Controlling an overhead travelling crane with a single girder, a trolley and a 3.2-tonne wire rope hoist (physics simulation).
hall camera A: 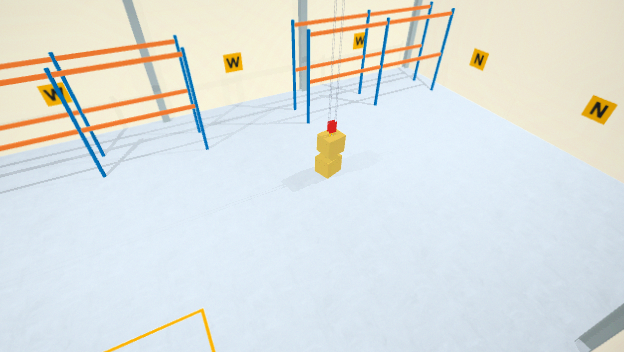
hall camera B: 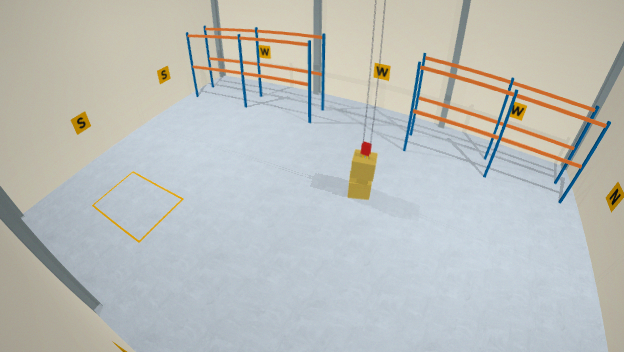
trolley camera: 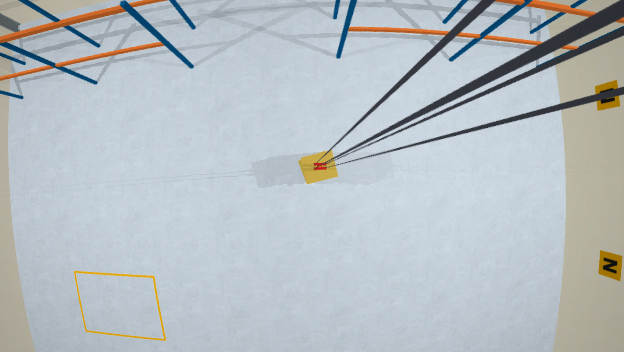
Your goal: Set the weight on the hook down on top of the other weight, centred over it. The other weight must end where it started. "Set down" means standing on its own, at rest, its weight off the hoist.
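Note:
The upper yellow weight (hall camera A: 331, 145) (hall camera B: 363, 168) (trolley camera: 311, 175) hangs upright on my hook under the red hook block (hall camera A: 332, 127) (hall camera B: 366, 149) (trolley camera: 320, 166). My gripper, the hook, is shut on it. The other yellow weight (hall camera A: 328, 166) (hall camera B: 359, 190) stands on the floor directly below. In both hall views the upper weight looks shifted slightly right of the lower one. A narrow dark seam shows between them in hall camera B; whether they touch cannot be told. In the trolley view the upper weight hides nearly all of the lower one. The ropes look straight.
Blue and orange racks (hall camera A: 308, 75) (hall camera B: 309, 82) stand along the W wall, a second one (hall camera A: 75, 122) (hall camera B: 500, 135) beside it. A yellow outlined square (hall camera A: 155, 330) (hall camera B: 116, 189) (trolley camera: 114, 274) is marked on the floor, well away from the weights.

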